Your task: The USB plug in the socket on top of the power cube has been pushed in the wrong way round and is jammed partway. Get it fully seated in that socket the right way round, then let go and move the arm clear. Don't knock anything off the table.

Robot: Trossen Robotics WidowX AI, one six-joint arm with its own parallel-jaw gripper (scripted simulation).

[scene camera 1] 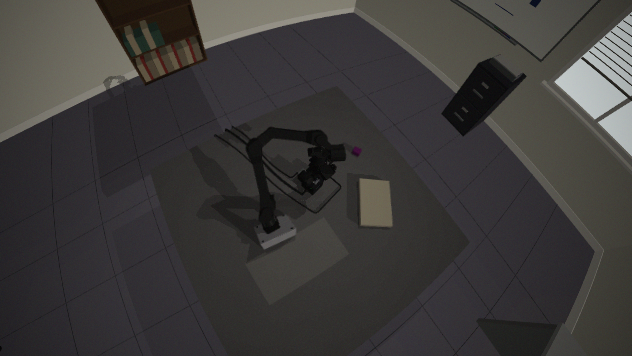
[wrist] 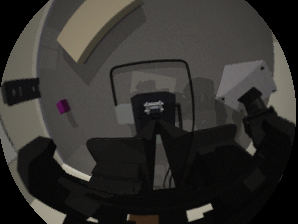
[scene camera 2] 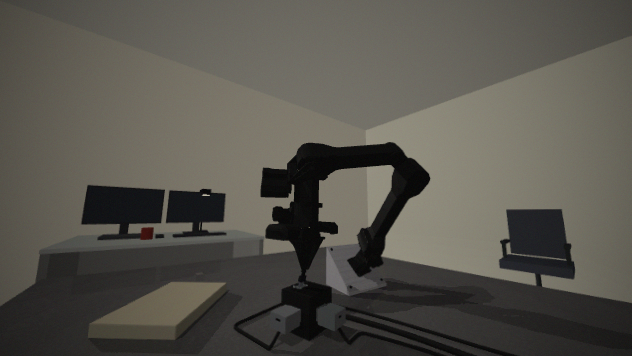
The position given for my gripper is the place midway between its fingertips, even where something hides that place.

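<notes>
With my gripper (scene camera 2: 305,269) I am carrying a dark USB plug, and I can see the gripper in the wrist view (wrist: 156,123) too. There is a beige slab (scene camera 2: 165,313), which is also visible in scene camera 1 (scene camera 1: 374,200). A black power cube (wrist: 141,119) is in sight as well.
</notes>
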